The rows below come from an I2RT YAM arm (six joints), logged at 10 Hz.
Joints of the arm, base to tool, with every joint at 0 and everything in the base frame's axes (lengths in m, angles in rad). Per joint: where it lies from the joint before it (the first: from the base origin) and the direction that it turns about. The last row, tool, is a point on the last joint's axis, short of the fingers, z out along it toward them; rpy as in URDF.
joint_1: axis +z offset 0 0 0.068
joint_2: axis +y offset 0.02 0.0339 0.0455
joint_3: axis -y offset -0.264 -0.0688 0
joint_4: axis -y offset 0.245 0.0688 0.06
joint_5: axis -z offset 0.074 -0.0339 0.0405
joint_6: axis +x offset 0.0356 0 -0.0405
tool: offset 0 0 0 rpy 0 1.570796 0
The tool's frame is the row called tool.
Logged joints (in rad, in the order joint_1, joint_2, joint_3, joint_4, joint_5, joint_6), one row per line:
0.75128 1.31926 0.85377 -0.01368 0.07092 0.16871
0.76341 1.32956 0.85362 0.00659 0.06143 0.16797
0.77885 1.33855 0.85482 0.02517 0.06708 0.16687
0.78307 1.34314 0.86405 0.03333 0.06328 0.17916
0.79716 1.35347 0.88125 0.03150 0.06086 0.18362
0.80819 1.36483 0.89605 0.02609 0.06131 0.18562
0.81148 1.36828 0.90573 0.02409 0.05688 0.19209
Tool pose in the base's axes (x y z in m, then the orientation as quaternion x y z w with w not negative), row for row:
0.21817 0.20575 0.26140 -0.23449 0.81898 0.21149 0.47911
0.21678 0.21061 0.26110 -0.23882 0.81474 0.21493 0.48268
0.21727 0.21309 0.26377 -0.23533 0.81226 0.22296 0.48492
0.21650 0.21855 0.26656 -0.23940 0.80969 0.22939 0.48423
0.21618 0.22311 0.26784 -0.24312 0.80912 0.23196 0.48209
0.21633 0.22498 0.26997 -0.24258 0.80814 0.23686 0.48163
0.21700 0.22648 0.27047 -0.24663 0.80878 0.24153 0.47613
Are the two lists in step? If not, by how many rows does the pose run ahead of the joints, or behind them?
The pose runs 1 row ahead of the joints: the pose in row i belongs to the joints in row i + 1.
